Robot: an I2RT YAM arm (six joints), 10 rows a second.
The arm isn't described. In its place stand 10 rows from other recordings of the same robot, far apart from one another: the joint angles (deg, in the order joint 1, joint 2, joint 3, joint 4, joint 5, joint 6), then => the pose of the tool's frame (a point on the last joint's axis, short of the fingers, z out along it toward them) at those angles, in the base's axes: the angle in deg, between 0 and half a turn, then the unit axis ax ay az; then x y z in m.
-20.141, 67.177, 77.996, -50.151, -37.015, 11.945 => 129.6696 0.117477 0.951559 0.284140 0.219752 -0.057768 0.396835
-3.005, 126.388, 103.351, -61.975, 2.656, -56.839 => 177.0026 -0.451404 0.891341 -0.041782 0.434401 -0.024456 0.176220
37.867, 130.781, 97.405, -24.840, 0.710, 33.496 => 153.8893 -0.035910 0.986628 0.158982 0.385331 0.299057 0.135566
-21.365, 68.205, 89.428, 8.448, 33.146, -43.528 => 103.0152 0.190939 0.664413 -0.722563 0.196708 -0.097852 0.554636
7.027, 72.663, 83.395, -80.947, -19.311, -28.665 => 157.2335 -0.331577 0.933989 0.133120 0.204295 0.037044 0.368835
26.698, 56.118, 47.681, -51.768, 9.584, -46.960 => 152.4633 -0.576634 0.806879 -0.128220 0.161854 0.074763 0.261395
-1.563, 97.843, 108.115, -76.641, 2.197, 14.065 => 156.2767 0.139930 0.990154 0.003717 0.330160 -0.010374 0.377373
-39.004, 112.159, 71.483, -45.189, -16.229, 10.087 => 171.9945 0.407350 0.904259 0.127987 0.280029 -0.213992 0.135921
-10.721, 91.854, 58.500, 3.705, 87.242, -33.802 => 167.2748 0.215888 0.686774 -0.694070 0.319565 -0.096694 0.255324
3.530, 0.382, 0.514, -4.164, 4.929, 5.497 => 94.0739 0.057199 0.997900 0.030397 0.110042 0.003724 0.168129
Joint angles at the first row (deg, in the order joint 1, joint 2, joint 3, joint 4, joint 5, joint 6):
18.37 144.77 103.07 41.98 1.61 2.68
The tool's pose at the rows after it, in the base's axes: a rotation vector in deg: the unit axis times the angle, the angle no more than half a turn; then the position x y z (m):
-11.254 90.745 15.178 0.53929 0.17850 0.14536
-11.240 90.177 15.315 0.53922 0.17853 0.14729
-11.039 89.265 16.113 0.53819 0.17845 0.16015
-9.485 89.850 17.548 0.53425 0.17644 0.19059
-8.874 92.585 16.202 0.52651 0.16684 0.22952
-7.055 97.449 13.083 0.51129 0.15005 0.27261
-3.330 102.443 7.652 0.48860 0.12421 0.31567
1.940 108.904 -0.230 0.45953 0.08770 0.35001
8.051 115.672 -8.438 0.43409 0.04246 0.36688
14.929 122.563 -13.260 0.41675 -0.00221 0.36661
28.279 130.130 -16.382 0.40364 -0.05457 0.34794
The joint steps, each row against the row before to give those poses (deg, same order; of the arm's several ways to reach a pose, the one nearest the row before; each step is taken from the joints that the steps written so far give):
0.04 0.02 0.00 -1.34 0.00 0.02
0.00 -0.11 0.00 0.46 -0.09 0.00
0.00 -1.44 0.00 -0.48 -0.39 0.48
-0.06 -4.09 0.00 -4.42 0.02 1.97
-0.66 -5.90 0.00 -8.61 0.57 -0.05
-1.09 -7.23 0.00 -12.06 1.94 0.00
-1.81 -7.70 0.00 -12.76 3.76 0.00
-3.06 -7.41 0.00 -14.30 4.79 0.00
-4.88 -5.11 0.00 -12.59 3.49 0.03
-5.79 -2.23 -0.02 -9.86 0.49 1.26
-7.37 0.33 -0.60 -8.93 -0.03 4.99

